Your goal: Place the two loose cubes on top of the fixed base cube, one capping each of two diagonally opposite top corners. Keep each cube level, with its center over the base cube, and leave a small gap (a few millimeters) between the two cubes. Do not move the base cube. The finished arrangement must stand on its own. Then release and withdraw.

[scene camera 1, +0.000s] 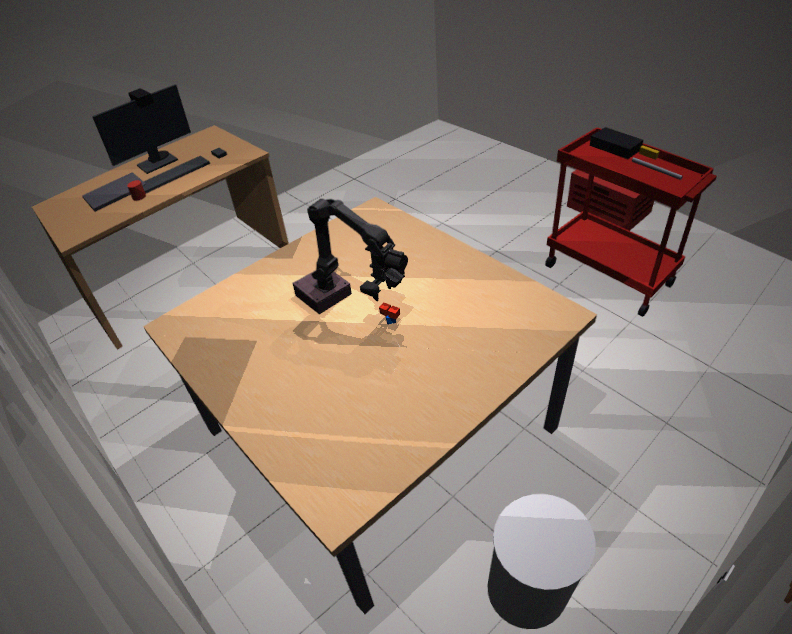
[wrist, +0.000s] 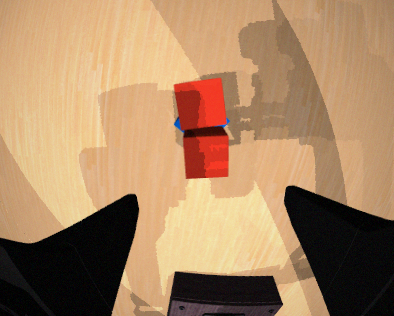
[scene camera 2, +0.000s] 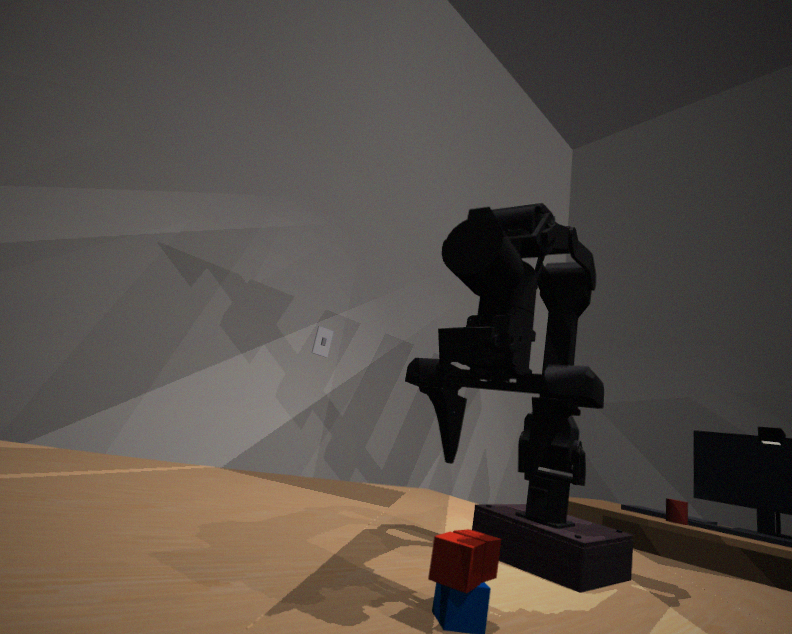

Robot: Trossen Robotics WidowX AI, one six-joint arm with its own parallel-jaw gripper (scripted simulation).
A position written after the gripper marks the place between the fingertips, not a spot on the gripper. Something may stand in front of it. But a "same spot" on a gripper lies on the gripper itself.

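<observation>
The gripper is there in the wrist view and in scene camera 2, and you get it in scene camera 1 (pixel 383 294) as well. On the gripper, (scene camera 2: pixel 450 408) and (wrist: pixel 357 247) are the same spot.
</observation>
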